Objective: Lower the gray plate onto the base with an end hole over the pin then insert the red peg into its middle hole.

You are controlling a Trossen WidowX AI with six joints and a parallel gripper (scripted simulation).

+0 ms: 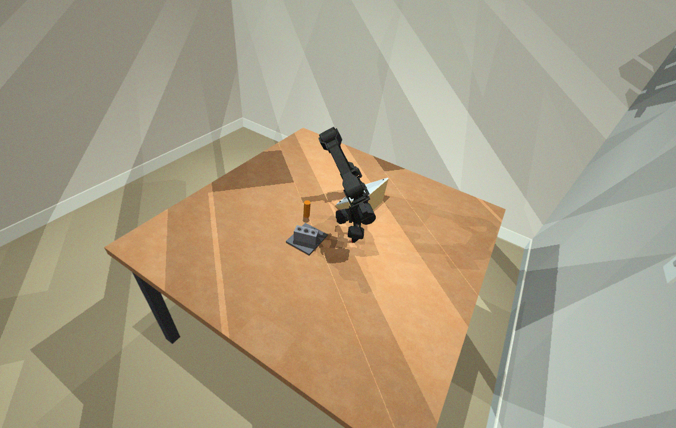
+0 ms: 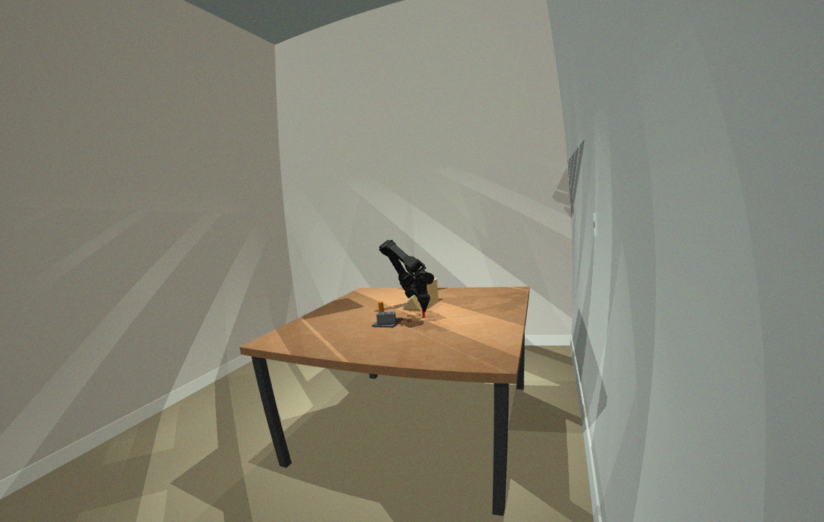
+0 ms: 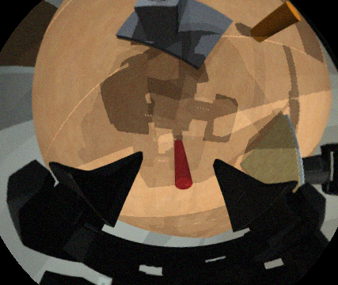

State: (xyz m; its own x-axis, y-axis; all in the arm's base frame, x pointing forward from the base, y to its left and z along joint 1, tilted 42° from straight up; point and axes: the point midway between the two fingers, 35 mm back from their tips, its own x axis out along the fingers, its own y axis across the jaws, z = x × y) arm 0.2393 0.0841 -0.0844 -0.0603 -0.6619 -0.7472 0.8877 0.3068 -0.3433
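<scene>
My gripper tip is right at the red peg. From my gripper tip the other things lie so: base: 150 mm to the right, 110 mm ahead, 40 mm below; then gray plate: 160 mm to the right, 120 mm ahead; then orange cylinder: 250 mm to the right, 10 mm behind.
</scene>
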